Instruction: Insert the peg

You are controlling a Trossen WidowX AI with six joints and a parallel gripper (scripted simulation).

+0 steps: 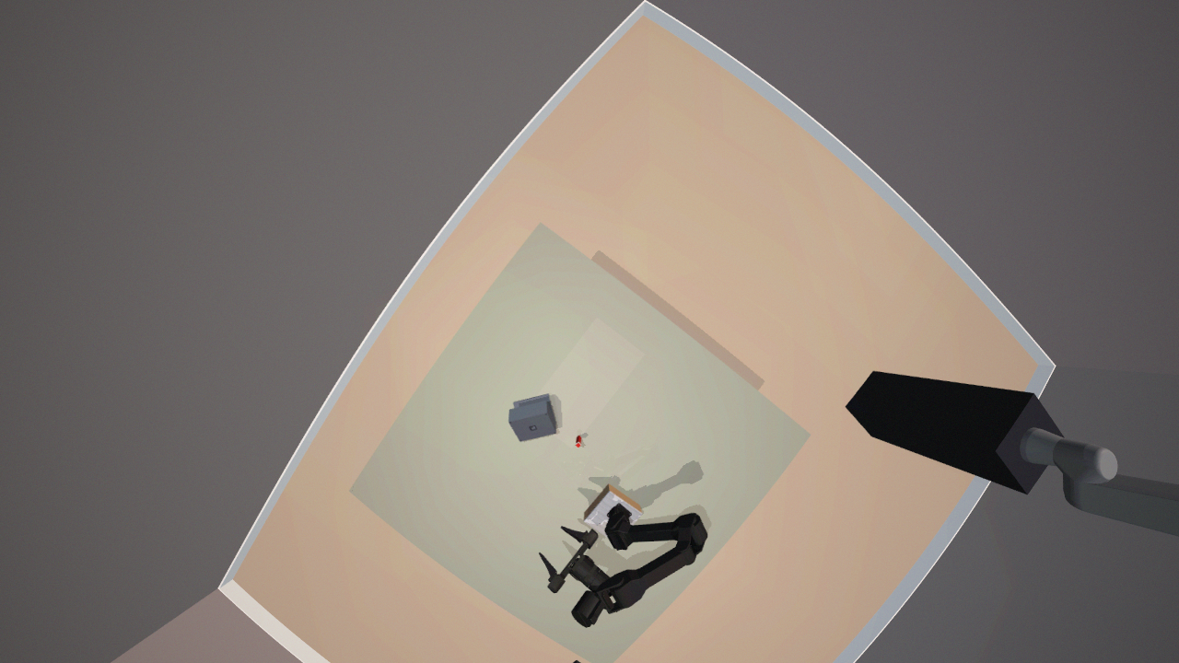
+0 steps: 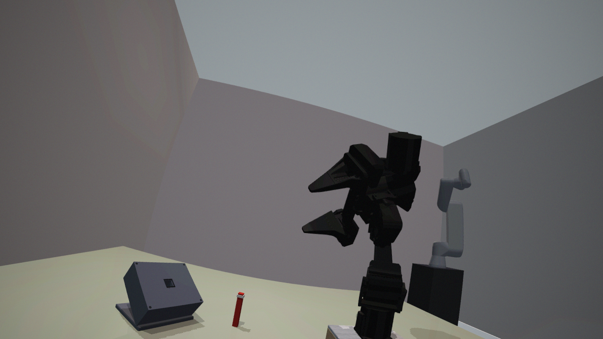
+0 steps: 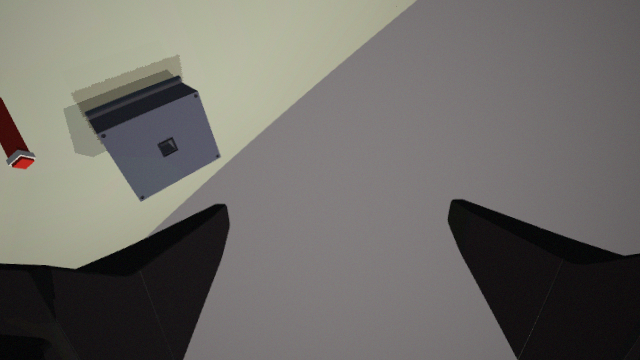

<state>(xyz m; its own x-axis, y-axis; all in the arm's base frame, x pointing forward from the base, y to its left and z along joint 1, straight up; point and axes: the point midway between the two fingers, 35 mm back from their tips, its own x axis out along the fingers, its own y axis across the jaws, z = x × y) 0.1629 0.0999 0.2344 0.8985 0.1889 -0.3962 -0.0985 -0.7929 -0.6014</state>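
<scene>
My gripper tip is now 220 mm above the square peg, 200 mm to the left of it and 90 mm short of it. Also, from my gripper tip: grey sloped panel: 250 mm ahead, 220 mm below, 150 mm to the right.
</scene>
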